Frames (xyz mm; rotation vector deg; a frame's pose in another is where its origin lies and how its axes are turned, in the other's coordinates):
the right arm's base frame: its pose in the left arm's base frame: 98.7 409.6 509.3 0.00 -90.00 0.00
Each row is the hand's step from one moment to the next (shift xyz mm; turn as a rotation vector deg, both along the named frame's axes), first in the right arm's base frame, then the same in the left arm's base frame.
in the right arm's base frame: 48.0 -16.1 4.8 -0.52 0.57 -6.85
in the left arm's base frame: -4.8 -16.1 48.0 6.85 0.57 -0.52
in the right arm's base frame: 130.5 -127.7 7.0 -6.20 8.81 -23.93
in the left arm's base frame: -7.0 -127.7 130.5 23.93 8.81 -6.20
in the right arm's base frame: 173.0 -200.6 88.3 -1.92 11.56 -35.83
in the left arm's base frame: -88.3 -200.6 173.0 35.83 11.56 -1.92
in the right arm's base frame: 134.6 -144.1 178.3 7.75 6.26 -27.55
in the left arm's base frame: -178.3 -144.1 134.6 27.55 6.26 7.75
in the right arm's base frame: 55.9 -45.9 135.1 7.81 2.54 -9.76
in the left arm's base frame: -135.1 -45.9 55.9 9.76 2.54 7.81
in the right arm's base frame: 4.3 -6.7 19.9 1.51 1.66 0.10
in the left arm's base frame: -19.9 -6.7 4.3 -0.10 1.66 1.51
